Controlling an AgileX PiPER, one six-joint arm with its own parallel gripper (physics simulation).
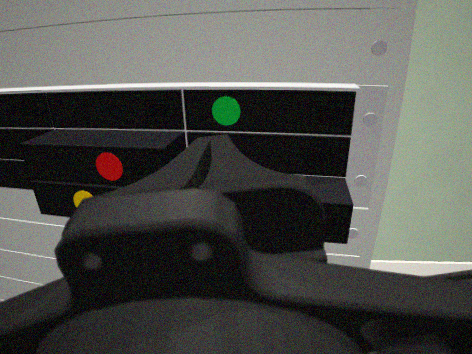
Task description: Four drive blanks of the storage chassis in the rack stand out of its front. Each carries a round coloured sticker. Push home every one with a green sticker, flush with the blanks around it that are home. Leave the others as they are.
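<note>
The blank with a green sticker [226, 110] is at the top right of the black chassis front and sits flush with the blanks around it. A blank with a red sticker [109, 166] stands out at the left, in the row below. A blank with a yellow sticker [81, 198] stands out under the red one, partly hidden by my gripper. Another blank [338, 220] stands out at the lower right; the place of its sticker is hidden behind my gripper. My gripper [215, 157] is shut and empty, its tips pointing at the chassis just below the green sticker.
A grey rack panel [225, 50] is above the chassis. The rack's right post [367, 150] has several round fasteners. Grey slotted panels [25, 235] are below the chassis at the left. A green wall [440, 140] shows at the right.
</note>
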